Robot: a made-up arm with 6 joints. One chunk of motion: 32 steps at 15 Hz.
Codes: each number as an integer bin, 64 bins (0 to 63) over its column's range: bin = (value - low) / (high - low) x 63, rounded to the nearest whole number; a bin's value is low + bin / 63 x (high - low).
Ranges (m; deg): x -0.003..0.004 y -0.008..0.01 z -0.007..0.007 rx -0.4..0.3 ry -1..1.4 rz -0.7..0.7
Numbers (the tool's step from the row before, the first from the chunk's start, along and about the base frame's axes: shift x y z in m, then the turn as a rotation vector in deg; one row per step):
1: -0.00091 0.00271 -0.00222 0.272 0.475 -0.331
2: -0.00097 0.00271 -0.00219 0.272 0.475 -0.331
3: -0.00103 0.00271 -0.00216 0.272 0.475 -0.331
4: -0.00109 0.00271 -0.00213 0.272 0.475 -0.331
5: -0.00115 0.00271 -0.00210 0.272 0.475 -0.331
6: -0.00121 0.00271 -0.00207 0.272 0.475 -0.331
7: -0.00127 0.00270 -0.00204 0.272 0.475 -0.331
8: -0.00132 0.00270 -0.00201 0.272 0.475 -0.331
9: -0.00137 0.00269 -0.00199 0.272 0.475 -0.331
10: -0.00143 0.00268 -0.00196 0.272 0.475 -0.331
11: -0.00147 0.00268 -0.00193 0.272 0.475 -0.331
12: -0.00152 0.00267 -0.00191 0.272 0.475 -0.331
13: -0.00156 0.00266 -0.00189 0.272 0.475 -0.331
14: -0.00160 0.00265 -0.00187 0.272 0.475 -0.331
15: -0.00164 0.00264 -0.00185 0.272 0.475 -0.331
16: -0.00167 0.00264 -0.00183 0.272 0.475 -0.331
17: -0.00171 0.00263 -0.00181 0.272 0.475 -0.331
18: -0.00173 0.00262 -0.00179 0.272 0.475 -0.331
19: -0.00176 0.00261 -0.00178 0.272 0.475 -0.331
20: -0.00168 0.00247 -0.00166 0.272 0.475 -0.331
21: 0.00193 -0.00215 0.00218 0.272 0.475 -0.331
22: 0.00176 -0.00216 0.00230 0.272 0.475 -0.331
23: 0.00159 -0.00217 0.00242 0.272 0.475 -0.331
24: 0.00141 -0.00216 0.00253 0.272 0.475 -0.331
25: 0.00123 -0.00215 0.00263 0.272 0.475 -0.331
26: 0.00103 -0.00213 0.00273 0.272 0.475 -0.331
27: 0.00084 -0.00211 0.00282 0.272 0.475 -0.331
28: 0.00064 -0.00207 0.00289 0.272 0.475 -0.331
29: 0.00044 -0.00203 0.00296 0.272 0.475 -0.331
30: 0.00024 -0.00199 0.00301 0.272 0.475 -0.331
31: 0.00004 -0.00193 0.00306 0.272 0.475 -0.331
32: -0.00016 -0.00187 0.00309 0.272 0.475 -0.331
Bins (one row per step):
1: 19 37 22 60 39 17
2: 18 37 22 60 39 17
3: 18 37 22 60 39 17
4: 17 37 22 60 39 17
5: 17 37 22 60 39 17
6: 16 37 22 60 39 17
7: 16 37 22 60 39 17
8: 15 37 22 60 39 17
9: 15 37 23 60 39 17
10: 14 37 23 60 39 17
11: 14 37 23 60 39 17
12: 13 37 23 60 39 17
13: 13 37 23 60 39 17
14: 13 37 23 60 39 17
15: 12 37 23 60 39 17
16: 12 37 23 60 39 17
17: 12 37 23 60 39 17
18: 11 37 23 60 39 17
19: 11 37 23 60 39 17
20: 12 37 24 60 39 17
21: 44 20 41 60 39 17
22: 43 20 42 60 39 17
23: 41 20 42 60 39 17
24: 40 20 43 60 39 17
25: 38 20 43 60 39 17
26: 36 21 44 60 39 17
27: 35 21 44 60 39 17
28: 33 21 45 60 39 17
29: 31 21 45 60 39 17
30: 29 21 45 60 39 17
31: 27 21 45 60 39 17
32: 26 21 45 60 39 17

